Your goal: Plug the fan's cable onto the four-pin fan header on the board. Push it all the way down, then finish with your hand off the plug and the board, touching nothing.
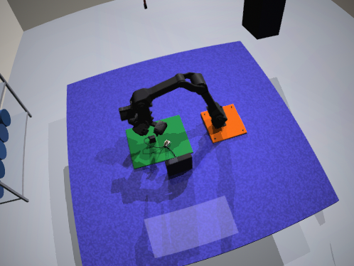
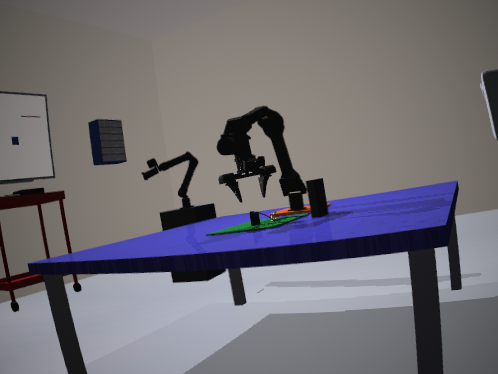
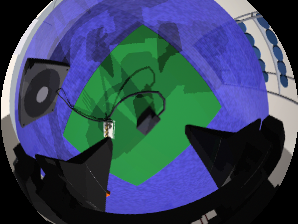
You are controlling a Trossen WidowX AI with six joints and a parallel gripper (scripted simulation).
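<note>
The plug is 10 mm to the right of my gripper tip and 60 mm below it. Round my gripper tip: black fan: 70 mm behind, 190 mm to the left, 30 mm below; four-pin header: 60 mm behind, 40 mm to the left, 90 mm below; green board: 30 mm behind, 100 mm below.
</note>
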